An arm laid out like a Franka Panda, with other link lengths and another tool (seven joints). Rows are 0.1 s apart.
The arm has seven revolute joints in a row. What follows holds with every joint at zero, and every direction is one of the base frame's. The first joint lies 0.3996 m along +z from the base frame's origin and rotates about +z. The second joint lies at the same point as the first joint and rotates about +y. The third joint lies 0.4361 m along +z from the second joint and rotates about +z. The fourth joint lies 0.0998 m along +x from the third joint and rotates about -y. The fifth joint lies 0.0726 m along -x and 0.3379 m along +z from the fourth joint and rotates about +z. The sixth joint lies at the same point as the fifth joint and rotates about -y. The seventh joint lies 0.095 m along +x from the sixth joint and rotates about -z. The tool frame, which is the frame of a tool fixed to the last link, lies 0.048 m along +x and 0.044 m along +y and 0.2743 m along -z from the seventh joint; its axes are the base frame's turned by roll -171.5, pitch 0 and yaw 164.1 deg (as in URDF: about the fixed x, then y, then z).
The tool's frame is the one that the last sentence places.
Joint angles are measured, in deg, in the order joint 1, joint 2, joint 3, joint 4, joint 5, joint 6, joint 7. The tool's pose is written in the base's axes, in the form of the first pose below.
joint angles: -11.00 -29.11 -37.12 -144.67 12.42 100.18 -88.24
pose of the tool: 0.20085 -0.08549 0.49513 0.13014 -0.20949 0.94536 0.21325
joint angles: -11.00 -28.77 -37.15 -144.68 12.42 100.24 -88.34
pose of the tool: 0.20141 -0.08585 0.49374 0.12810 -0.20924 0.94552 0.21403
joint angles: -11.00 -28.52 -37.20 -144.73 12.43 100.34 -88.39
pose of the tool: 0.20186 -0.08616 0.49248 0.12671 -0.20853 0.94572 0.21464
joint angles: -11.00 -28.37 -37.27 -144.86 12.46 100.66 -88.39
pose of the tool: 0.20268 -0.08679 0.49104 0.12663 -0.20698 0.94620 0.21406
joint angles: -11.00 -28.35 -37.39 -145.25 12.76 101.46 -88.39
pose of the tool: 0.20472 -0.08725 0.48910 0.13009 -0.20336 0.94682 0.21271
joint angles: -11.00 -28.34 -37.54 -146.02 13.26 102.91 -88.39
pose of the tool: 0.20802 -0.08760 0.48530 0.13565 -0.19745 0.94785 0.21022
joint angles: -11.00 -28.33 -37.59 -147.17 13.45 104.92 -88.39
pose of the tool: 0.21075 -0.08792 0.47840 0.13923 -0.19251 0.94957 0.20464
